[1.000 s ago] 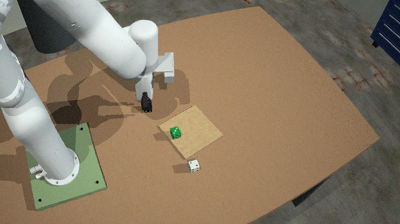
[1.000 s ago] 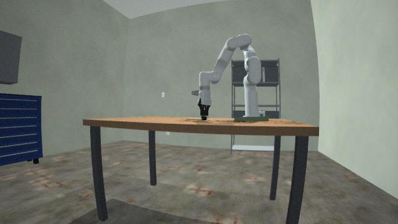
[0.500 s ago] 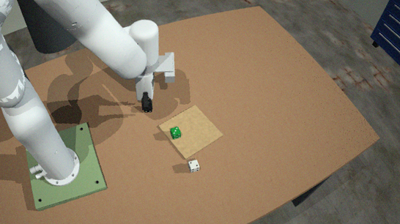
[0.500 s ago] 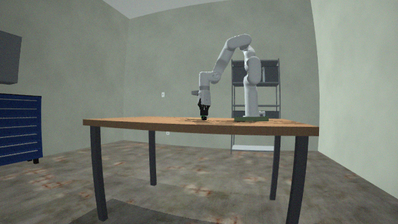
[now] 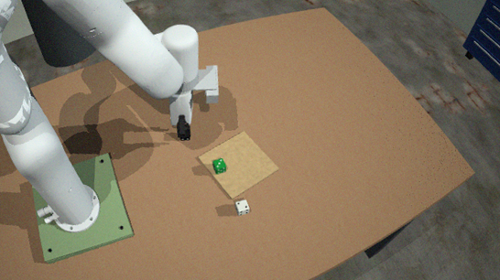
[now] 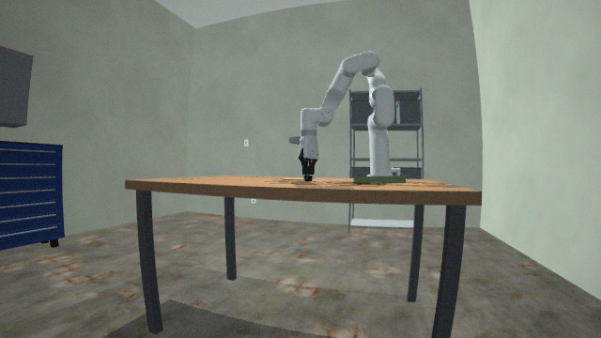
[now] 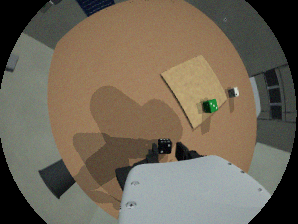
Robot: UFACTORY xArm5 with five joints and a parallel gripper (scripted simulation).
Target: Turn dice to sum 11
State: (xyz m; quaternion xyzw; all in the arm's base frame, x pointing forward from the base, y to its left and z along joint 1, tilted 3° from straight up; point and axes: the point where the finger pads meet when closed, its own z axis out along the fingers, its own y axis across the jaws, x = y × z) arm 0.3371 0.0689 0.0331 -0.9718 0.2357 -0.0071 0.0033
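Right now the black die is 40 mm below my hand. From my hand the other things lie so: tan mat: 70 mm ahead, 140 mm to the right, 50 mm below; green die: 30 mm ahead, 130 mm to the right, 30 mm below; white die: 10 mm ahead, 250 mm to the right, 40 mm below.
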